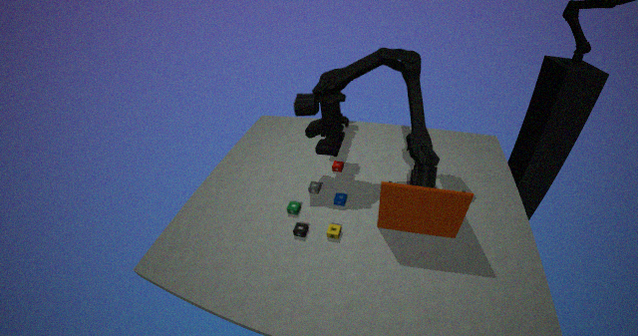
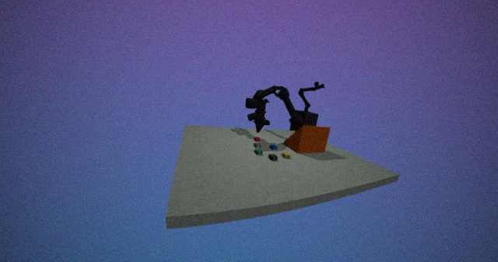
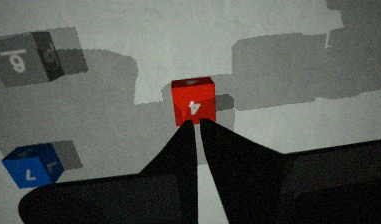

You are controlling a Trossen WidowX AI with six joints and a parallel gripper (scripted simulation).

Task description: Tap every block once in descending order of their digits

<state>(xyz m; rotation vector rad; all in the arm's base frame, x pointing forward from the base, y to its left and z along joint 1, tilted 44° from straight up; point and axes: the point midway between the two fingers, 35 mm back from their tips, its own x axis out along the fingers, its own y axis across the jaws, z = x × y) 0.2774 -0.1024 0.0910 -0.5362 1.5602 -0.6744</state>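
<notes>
The red block is 5 cm below my gripper tip. From my gripper tip the other things lie so: grey block: 5 cm ahead, 11 cm to the left, 5 cm below; then green block: 9 cm ahead, 20 cm to the left, 5 cm below; then blue block: 4 cm behind, 15 cm to the left, 5 cm below.
</notes>
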